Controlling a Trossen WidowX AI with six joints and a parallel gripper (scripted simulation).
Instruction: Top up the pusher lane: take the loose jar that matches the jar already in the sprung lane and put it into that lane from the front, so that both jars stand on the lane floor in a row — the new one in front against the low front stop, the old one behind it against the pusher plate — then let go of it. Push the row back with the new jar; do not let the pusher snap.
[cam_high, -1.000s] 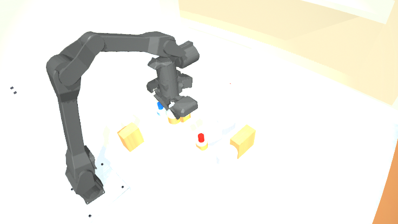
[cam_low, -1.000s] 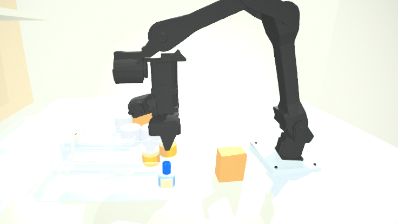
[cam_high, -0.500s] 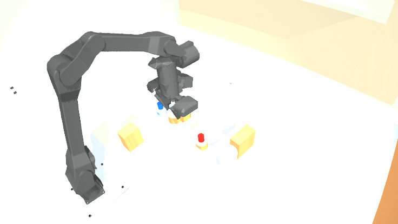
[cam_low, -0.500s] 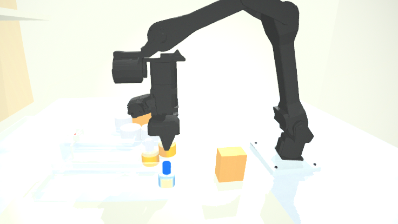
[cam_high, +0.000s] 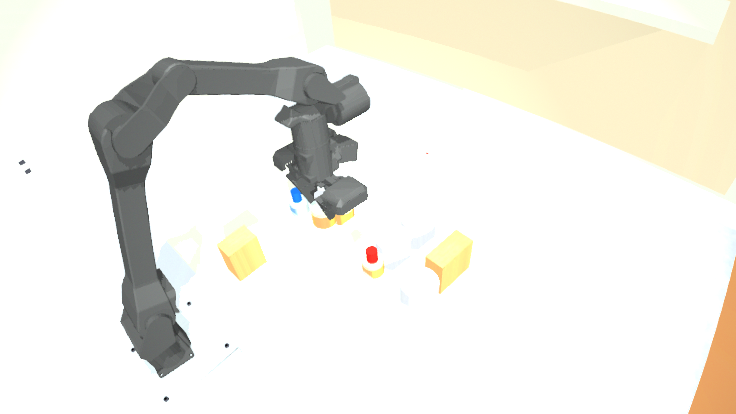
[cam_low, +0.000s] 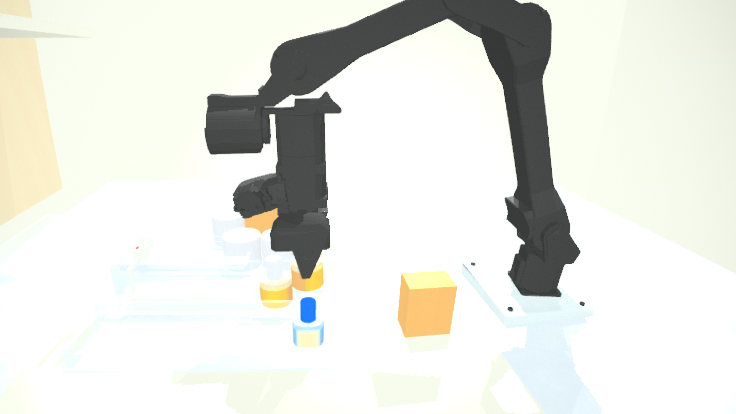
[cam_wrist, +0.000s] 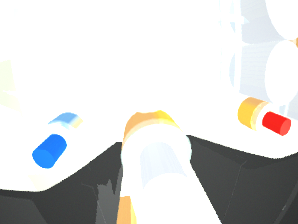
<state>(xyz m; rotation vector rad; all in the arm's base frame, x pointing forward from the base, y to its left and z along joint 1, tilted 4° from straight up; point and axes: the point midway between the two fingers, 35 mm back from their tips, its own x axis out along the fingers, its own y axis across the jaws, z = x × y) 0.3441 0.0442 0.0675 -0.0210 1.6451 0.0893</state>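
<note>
The blue-capped jar lies 80 mm to the left of my gripper tip, 20 mm below it and 10 mm behind it. Round my gripper tip: see-through lane: 150 mm ahead, 40 mm below, 10 mm to the right.
</note>
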